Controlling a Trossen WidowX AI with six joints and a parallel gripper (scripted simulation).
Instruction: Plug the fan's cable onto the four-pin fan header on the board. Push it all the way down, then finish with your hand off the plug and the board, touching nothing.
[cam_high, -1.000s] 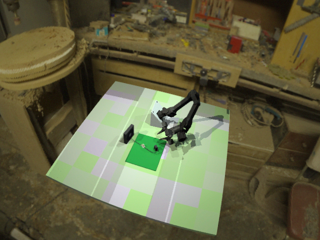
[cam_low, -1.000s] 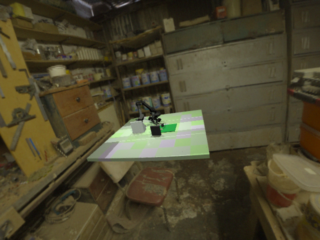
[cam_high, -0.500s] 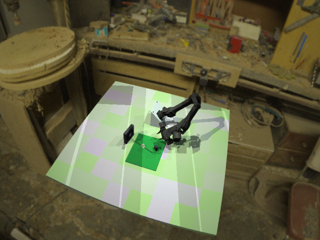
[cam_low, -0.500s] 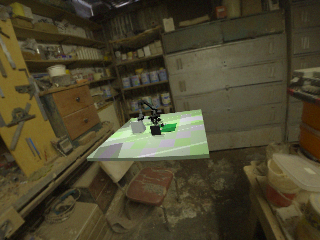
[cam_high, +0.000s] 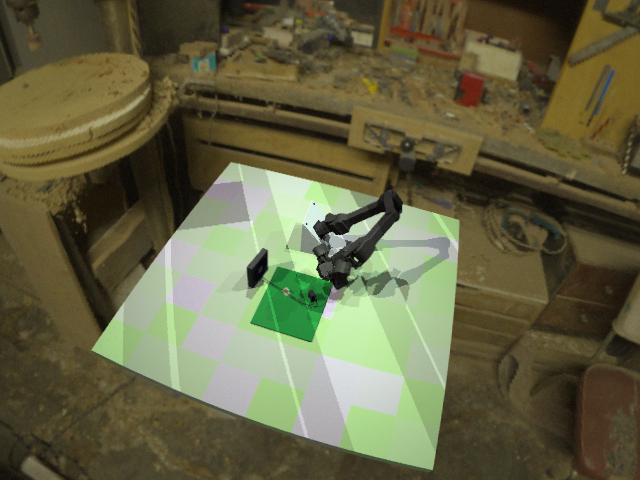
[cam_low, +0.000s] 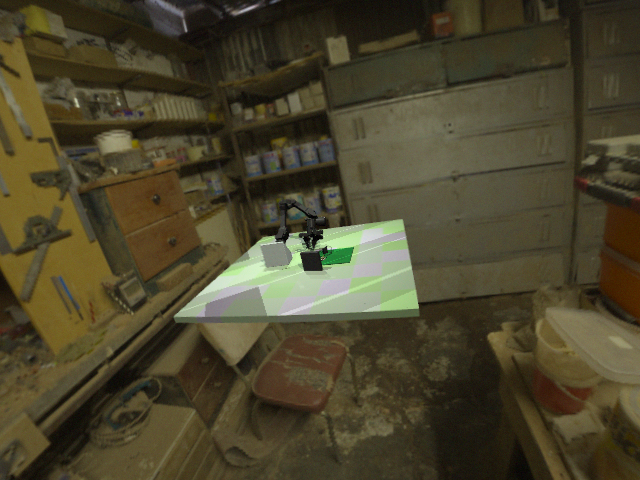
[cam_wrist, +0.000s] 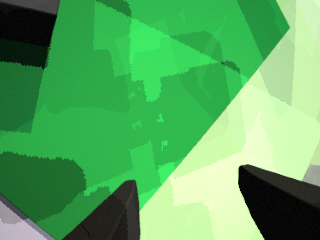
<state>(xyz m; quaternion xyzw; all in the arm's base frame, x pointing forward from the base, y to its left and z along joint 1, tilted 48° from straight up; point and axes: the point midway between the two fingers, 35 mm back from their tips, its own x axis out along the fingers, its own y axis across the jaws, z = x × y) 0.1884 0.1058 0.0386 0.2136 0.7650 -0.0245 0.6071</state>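
My gripper tip is 100 mm short of the fan plug, 30 mm above it and 10 mm to the right of it. Round my gripper tip: black fan 220 mm to the right, 90 mm ahead, 10 mm above; then green board 140 mm ahead, 60 mm below, 50 mm to the right; then white four-pin header 110 mm ahead, 100 mm to the right, 50 mm below.
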